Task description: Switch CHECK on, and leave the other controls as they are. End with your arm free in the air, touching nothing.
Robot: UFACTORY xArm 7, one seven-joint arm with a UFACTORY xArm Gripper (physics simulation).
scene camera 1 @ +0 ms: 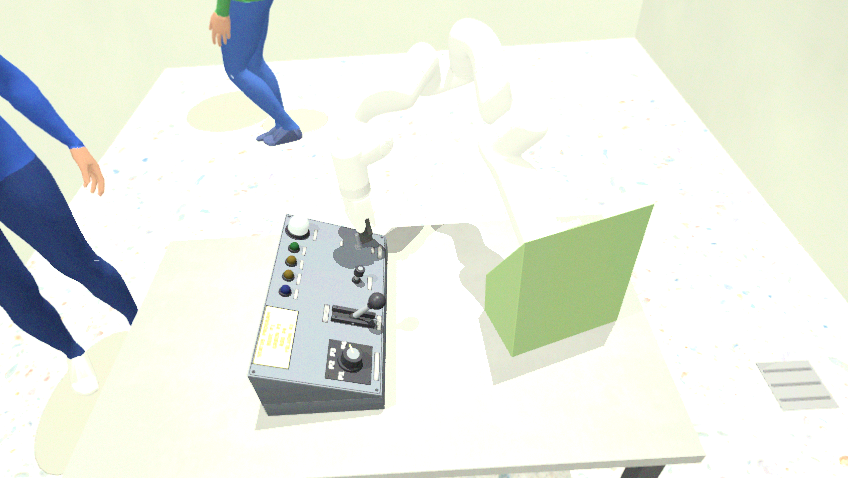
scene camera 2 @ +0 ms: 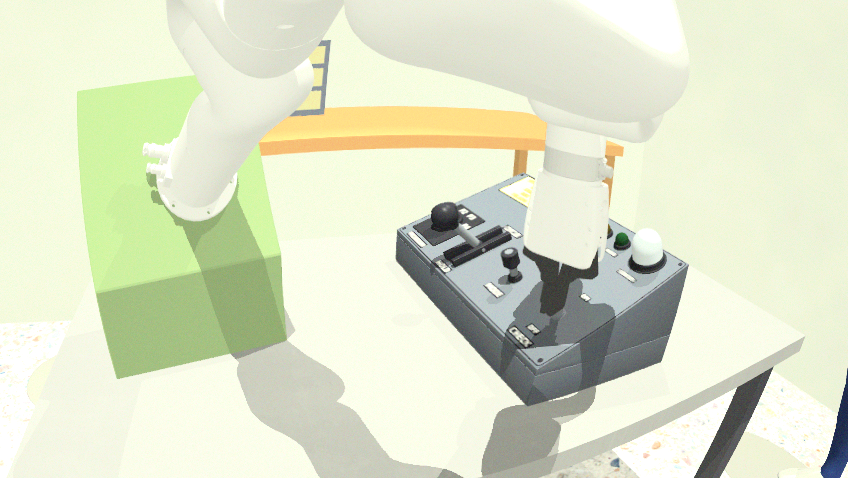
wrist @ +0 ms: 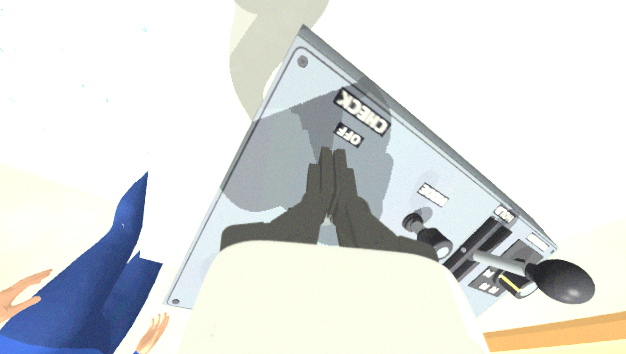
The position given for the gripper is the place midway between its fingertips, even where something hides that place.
In view: the gripper (scene camera 2: 550, 311), a ball-topped lever (scene camera 2: 444, 216) and a black mode stick (wrist: 443, 246).
The ball-topped lever shows as well in the wrist view (wrist: 563, 281). The gripper also shows in scene camera 1 (scene camera 1: 366, 240) and in the wrist view (wrist: 328, 163).
